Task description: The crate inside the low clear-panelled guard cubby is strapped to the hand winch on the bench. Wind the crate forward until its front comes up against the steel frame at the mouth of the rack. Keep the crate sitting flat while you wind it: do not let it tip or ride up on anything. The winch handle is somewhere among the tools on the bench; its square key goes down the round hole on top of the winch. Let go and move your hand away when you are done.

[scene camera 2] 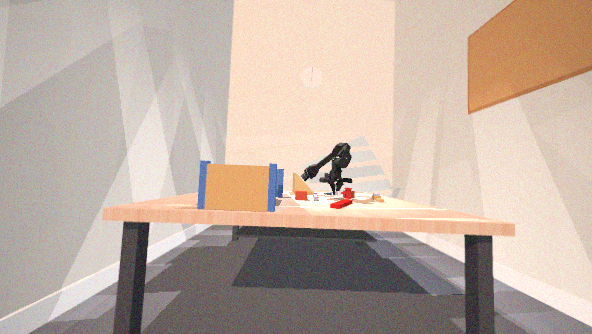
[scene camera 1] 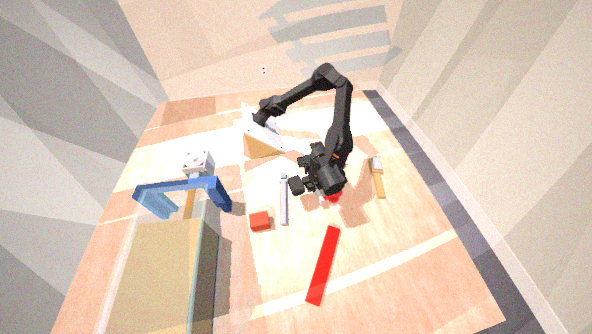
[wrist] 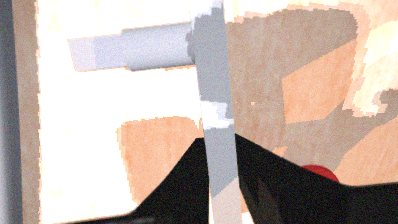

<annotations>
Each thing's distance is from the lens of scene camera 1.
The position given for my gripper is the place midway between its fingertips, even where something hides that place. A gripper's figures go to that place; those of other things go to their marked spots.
my gripper (scene camera 1: 314, 190): 68 cm
long red bar (scene camera 1: 314, 295): 59 cm
grey winch (scene camera 1: 192, 160): 79 cm
clear-panelled cubby (scene camera 1: 169, 265): 54 cm
The marked spots on the clear-panelled cubby and the grey winch are 40 cm apart.
</annotations>
